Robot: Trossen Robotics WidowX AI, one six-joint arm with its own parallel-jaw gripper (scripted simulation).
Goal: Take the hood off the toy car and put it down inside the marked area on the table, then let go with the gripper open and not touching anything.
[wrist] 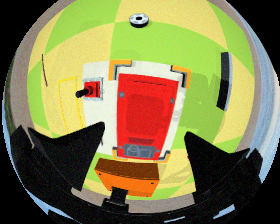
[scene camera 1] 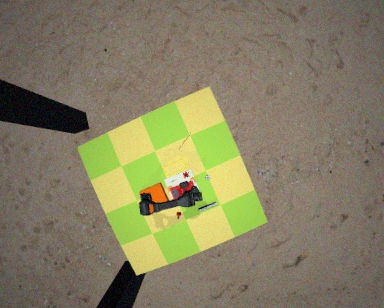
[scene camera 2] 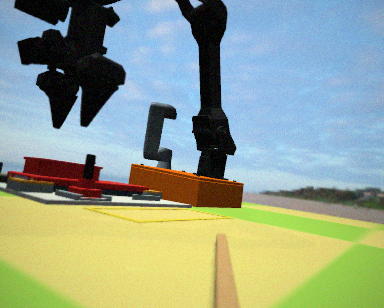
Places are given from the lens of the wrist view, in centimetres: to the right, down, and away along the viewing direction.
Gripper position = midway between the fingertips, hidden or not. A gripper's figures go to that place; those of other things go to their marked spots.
my gripper (wrist: 146,131): 0, 2, 9
red hood (wrist: 146,105): 1, -1, 14
toy car (wrist: 129,147): -3, 8, 21
The marked spots on the toy car and the red hood are 12 cm apart.
